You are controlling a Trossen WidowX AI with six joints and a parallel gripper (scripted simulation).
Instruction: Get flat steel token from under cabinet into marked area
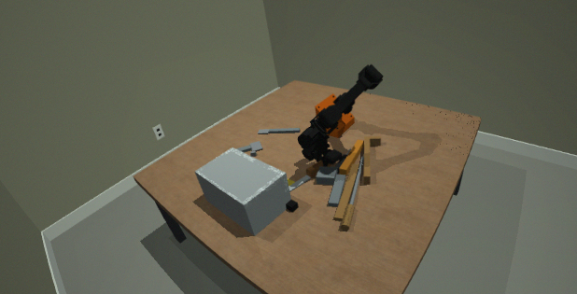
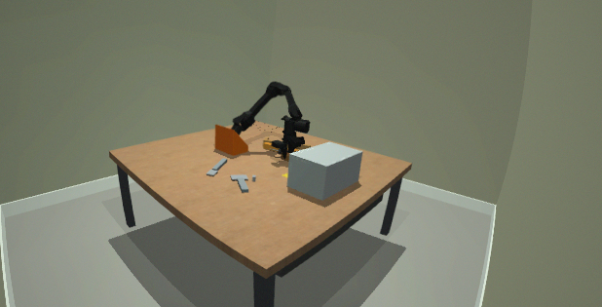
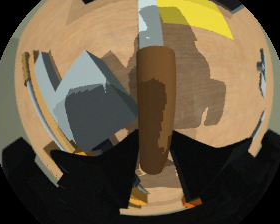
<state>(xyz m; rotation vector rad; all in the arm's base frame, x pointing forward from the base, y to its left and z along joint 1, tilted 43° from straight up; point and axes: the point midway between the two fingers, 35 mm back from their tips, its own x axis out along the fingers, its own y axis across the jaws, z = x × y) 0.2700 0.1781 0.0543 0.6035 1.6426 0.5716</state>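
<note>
My gripper tip is 4 cm short of the grey block, 6 cm to the right of it and 1 cm below it. Also, from my gripper tip: wooden stick (5 cm ahead, 17 cm to the left); then orange bar (12 cm behind, 6 cm to the left, 1 cm above); then grey t-piece (11 cm ahead, 39 cm to the right).
</note>
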